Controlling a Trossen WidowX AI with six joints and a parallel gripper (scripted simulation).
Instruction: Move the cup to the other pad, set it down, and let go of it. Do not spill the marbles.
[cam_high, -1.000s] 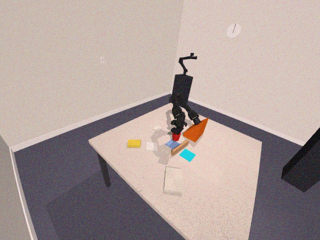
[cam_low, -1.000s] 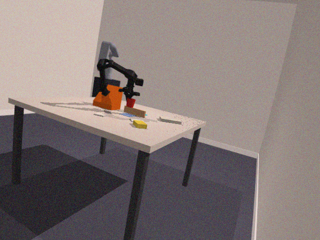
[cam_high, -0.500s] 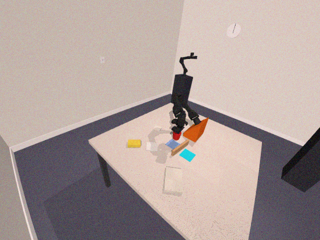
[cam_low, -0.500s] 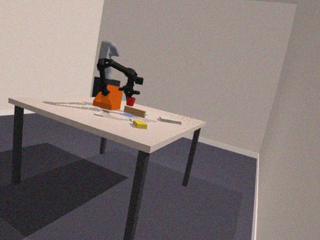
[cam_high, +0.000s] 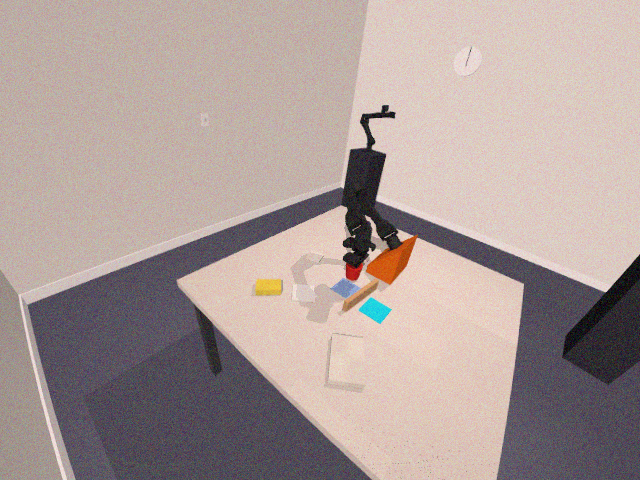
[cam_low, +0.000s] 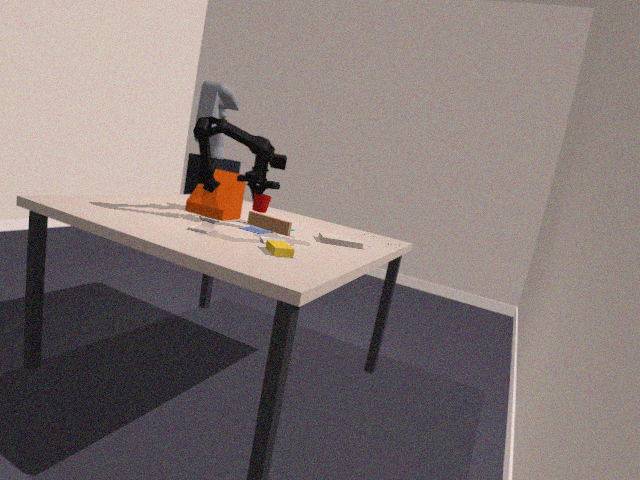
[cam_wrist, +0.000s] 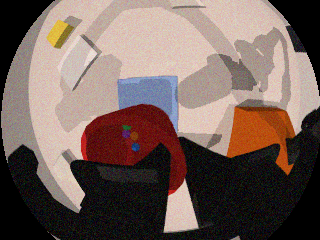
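Now: gripper tip 16 cm to the right of the cyan pad, 13 cm above it and 3 cm short of it. Also, from my gripper tip: wooden bar 10 cm below, 8 cm to the left, 3 cm ahead; then blue pad 13 cm below, 4 cm ahead, 1 cm to the right; then red cup 3 cm ahead.
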